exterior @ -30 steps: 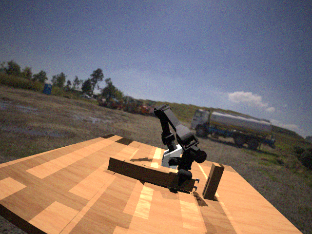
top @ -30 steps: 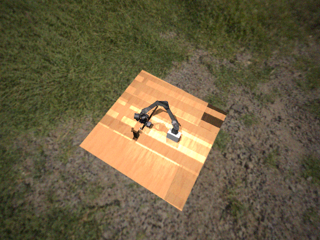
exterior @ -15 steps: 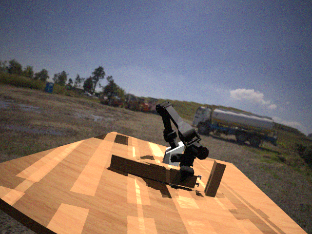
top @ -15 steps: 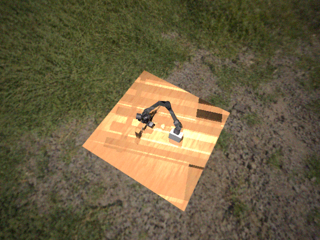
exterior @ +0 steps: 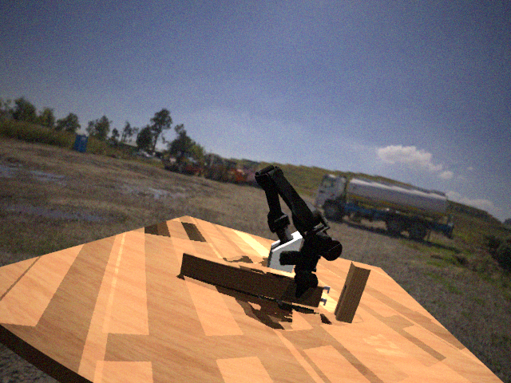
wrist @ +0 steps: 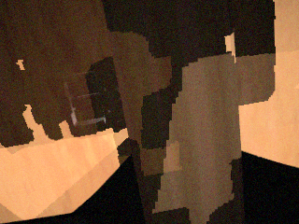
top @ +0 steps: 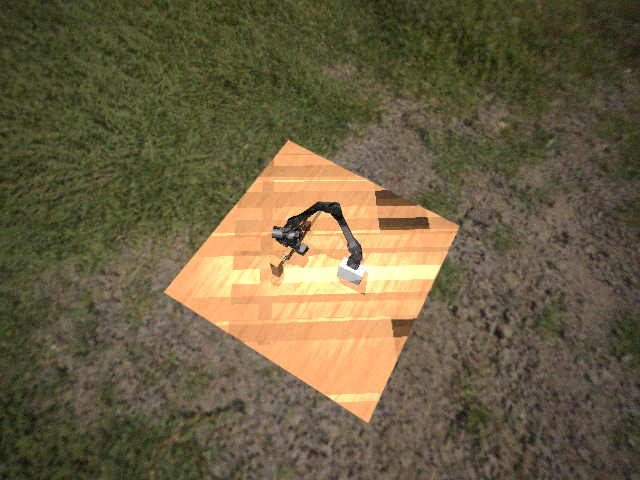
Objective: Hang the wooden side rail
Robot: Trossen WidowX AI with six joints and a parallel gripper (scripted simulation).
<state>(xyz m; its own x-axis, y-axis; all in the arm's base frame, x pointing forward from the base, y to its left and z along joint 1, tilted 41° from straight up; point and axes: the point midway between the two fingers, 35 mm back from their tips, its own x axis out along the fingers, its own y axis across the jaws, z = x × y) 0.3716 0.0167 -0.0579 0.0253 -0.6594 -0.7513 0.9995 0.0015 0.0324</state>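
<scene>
Now: the headboard post 16 cm to the left of my gripper tip and 5 cm above it.
</scene>
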